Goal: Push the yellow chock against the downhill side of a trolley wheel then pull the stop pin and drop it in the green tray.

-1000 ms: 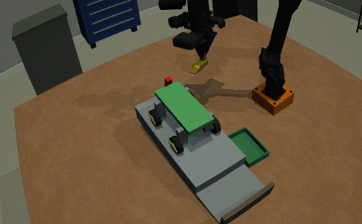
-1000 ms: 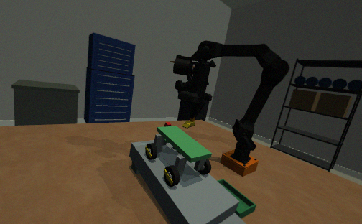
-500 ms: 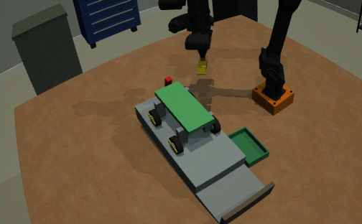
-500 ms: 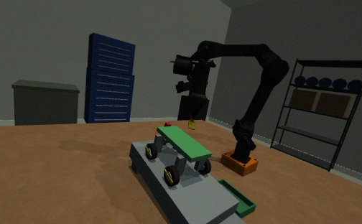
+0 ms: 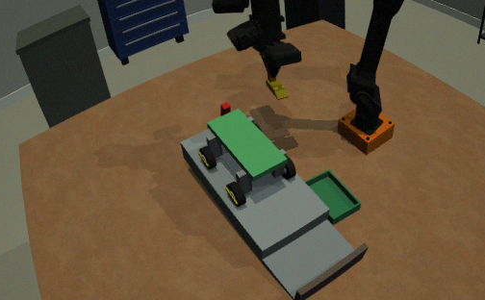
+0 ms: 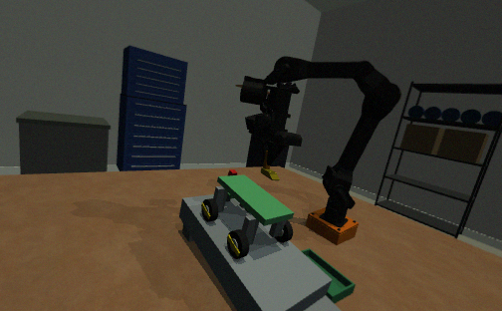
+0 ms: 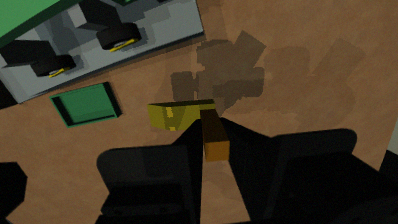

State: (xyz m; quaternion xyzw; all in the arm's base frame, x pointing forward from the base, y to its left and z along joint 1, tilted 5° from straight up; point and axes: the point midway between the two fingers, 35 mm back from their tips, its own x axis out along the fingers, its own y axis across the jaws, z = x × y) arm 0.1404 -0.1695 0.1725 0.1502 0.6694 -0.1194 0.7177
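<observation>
The yellow chock is 1 cm ahead of my gripper tip, 2 cm to the left of it and 1 cm below it. From my gripper tip the other things lie so: red-headed stop pin 13 cm ahead, 1 cm to the right, 4 cm below; then trolley 17 cm ahead, 10 cm to the left, 6 cm below; then grey ramp 17 cm ahead, 10 cm to the left, 13 cm below.
</observation>
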